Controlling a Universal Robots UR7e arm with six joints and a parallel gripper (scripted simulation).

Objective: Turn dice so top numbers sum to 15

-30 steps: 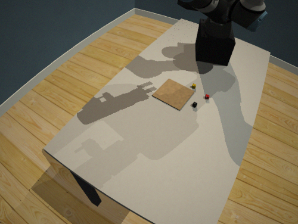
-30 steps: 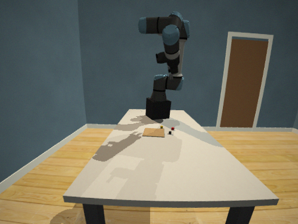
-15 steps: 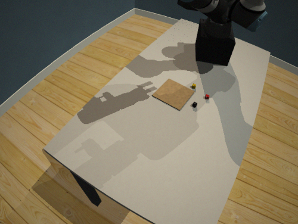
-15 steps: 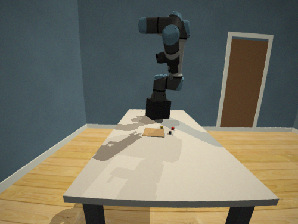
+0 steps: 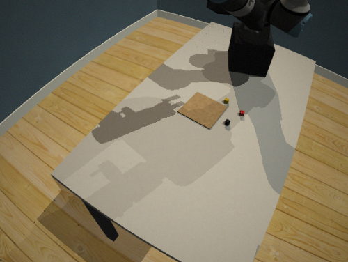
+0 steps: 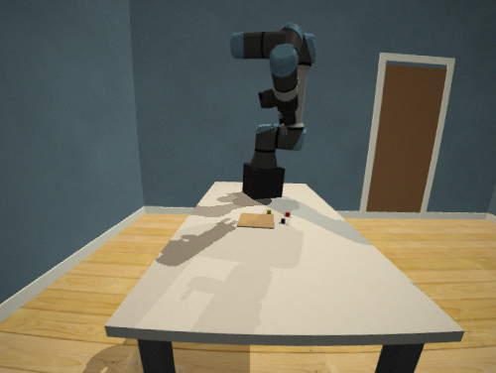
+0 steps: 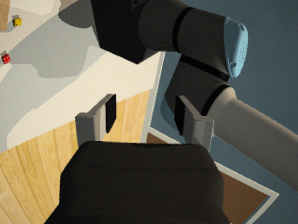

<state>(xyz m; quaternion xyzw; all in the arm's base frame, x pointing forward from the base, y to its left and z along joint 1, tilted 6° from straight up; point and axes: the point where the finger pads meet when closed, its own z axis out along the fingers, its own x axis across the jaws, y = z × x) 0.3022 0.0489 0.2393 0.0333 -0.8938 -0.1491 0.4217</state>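
My gripper is now 370 mm above the yellow die, 40 mm to the left of it and 20 mm past it. Also, from my hand: black die 370 mm below, 80 mm ahead, 10 mm to the left; then red die 370 mm below, 40 mm to the left, 10 mm ahead; then brown mat 380 mm below, 100 mm to the right, 70 mm ahead.
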